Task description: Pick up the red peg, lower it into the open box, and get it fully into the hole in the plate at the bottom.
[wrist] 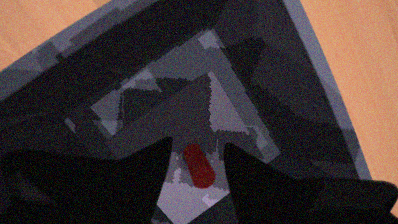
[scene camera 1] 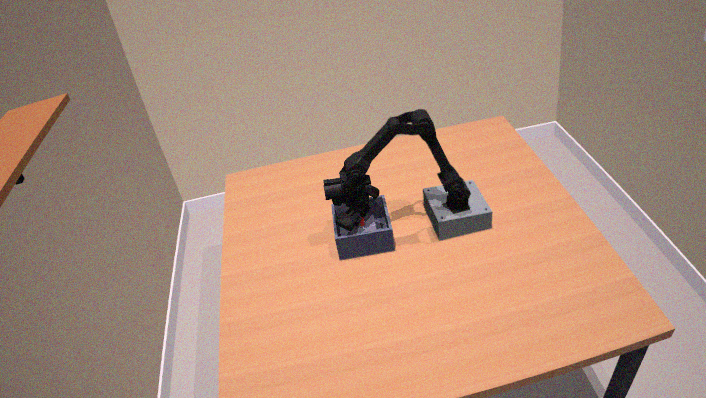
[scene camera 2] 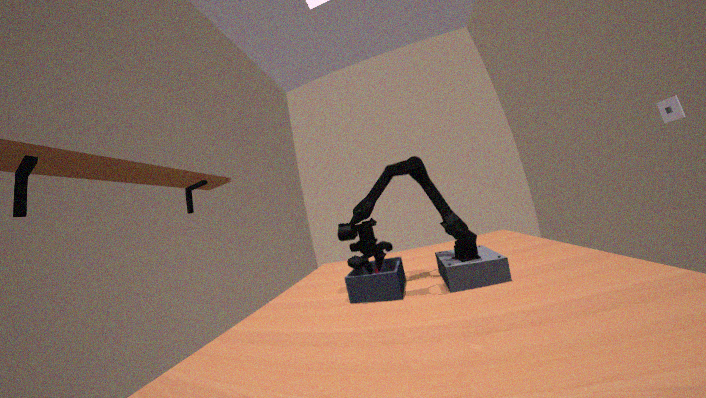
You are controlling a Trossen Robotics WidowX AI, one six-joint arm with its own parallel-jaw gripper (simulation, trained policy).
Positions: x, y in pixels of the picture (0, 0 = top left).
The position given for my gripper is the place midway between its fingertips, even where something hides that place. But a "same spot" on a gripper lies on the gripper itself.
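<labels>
My gripper shows in the wrist view [198, 146], and a blue-grey box shows in the wrist view [78, 88] too. Scene camera 1 shows my gripper and the blue-grey box, and scene camera 2 shows my gripper and the blue-grey box as well. One and the same spot on my gripper: [scene camera 2: 379, 256] is [scene camera 1: 367, 206]. And the same spot on the blue-grey box: [scene camera 2: 361, 286] is [scene camera 1: 353, 244].
</labels>
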